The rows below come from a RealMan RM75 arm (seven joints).
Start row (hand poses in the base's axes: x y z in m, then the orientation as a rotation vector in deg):
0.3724, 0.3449, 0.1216, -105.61, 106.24, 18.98
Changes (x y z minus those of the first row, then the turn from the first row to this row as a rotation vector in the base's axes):
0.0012, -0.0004, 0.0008, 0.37, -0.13, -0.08
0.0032, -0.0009, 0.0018, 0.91, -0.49, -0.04
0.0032, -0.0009, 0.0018, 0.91, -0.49, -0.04
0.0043, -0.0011, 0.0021, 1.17, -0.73, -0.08
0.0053, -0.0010, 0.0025, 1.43, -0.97, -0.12
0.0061, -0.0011, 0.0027, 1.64, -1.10, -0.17
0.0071, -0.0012, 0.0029, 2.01, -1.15, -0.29
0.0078, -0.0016, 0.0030, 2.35, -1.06, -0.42
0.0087, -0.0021, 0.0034, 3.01, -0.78, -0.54
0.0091, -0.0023, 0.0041, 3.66, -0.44, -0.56
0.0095, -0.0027, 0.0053, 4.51, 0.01, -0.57
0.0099, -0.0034, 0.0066, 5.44, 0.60, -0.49
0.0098, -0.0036, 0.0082, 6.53, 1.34, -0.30
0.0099, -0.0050, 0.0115, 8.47, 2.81, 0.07
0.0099, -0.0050, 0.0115, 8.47, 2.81, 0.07
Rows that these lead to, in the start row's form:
0.3736, 0.3445, 0.1224, -105.27, 106.04, 19.15
0.3756, 0.3440, 0.1234, -104.89, 105.50, 19.27
0.3756, 0.3440, 0.1234, -104.89, 105.50, 19.27
0.3767, 0.3438, 0.1237, -104.64, 105.25, 19.25
0.3777, 0.3439, 0.1241, -104.39, 105.00, 19.23
0.3785, 0.3438, 0.1243, -104.18, 104.85, 19.26
0.3795, 0.3437, 0.1245, -103.81, 104.74, 19.49
0.3802, 0.3433, 0.1246, -103.47, 104.74, 19.82
0.3811, 0.3428, 0.1250, -102.96, 104.70, 20.62
0.3815, 0.3426, 0.1257, -102.56, 104.61, 21.49
0.3819, 0.3422, 0.1269, -102.04, 104.49, 22.65
0.3823, 0.3415, 0.1282, -101.58, 104.33, 24.03
0.3822, 0.3413, 0.1298, -101.12, 104.08, 25.73
0.3823, 0.3399, 0.1331, -100.33, 103.68, 28.90
0.3823, 0.3399, 0.1331, -100.33, 103.68, 28.90

